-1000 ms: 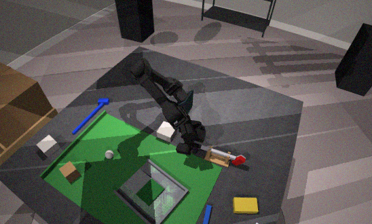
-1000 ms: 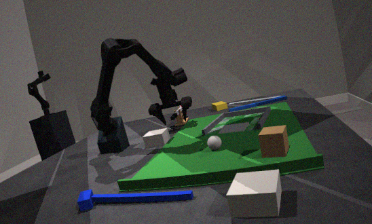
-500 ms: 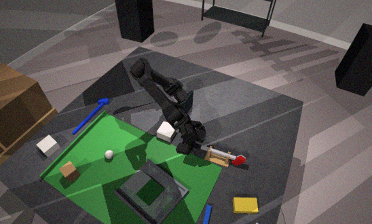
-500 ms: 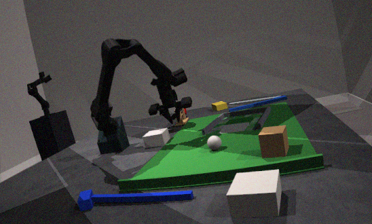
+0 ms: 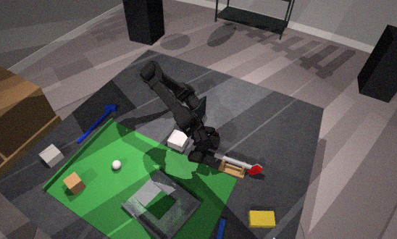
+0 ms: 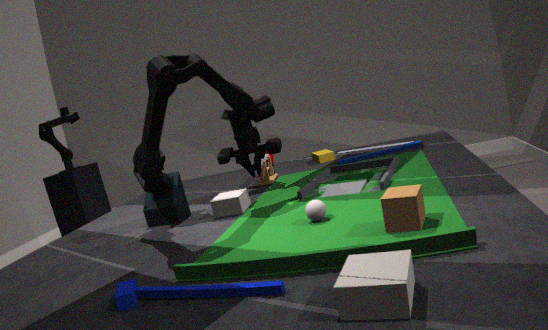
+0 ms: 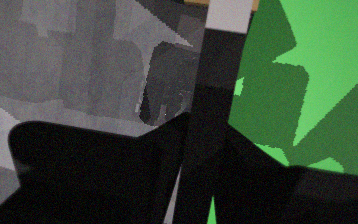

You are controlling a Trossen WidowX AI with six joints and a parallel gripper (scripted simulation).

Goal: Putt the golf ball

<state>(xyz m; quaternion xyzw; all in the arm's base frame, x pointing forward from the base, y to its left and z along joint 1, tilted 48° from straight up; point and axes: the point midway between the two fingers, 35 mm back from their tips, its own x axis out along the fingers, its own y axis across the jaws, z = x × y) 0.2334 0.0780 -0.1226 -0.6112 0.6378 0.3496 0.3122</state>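
Right now the red putter is 110 mm to the left of my gripper tip, 20 mm above it and 10 mm behind it. The rest, counted from my gripper tip: turf (240 mm ahead, 210 mm to the right, 50 mm below); then white golf ball (350 mm to the right, 210 mm ahead, 20 mm below); then yellow block (320 mm to the left, 170 mm ahead, 30 mm below).
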